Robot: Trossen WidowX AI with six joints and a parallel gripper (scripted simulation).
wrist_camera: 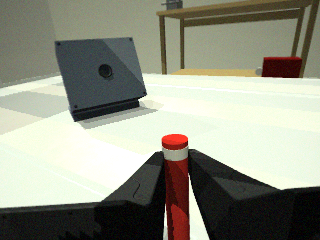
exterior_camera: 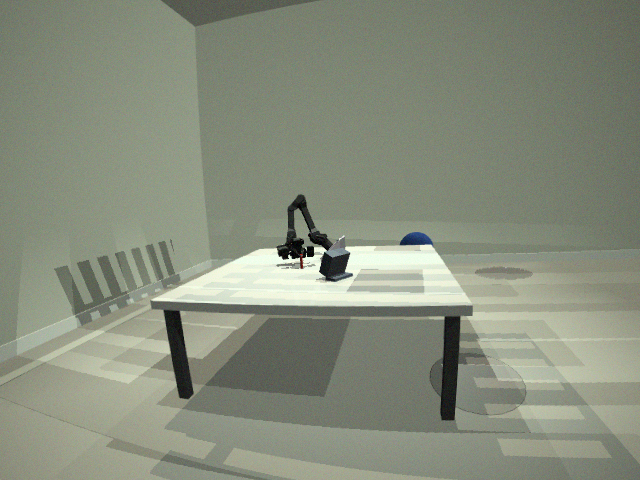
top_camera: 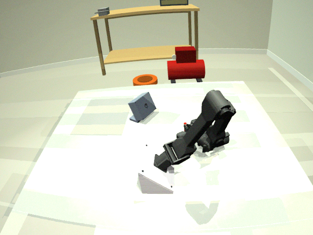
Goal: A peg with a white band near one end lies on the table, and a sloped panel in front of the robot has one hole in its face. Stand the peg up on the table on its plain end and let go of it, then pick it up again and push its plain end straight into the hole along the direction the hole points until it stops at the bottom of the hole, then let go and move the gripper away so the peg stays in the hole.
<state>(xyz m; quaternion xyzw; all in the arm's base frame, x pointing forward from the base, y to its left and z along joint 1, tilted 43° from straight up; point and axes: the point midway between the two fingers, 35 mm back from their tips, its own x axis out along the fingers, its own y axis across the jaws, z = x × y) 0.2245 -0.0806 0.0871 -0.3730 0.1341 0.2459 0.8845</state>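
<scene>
My gripper tip is 1 cm above the red peg. From my gripper tip the other things lie so: sloped grey panel (23 cm to the left, 17 cm ahead, 1 cm above).
</scene>
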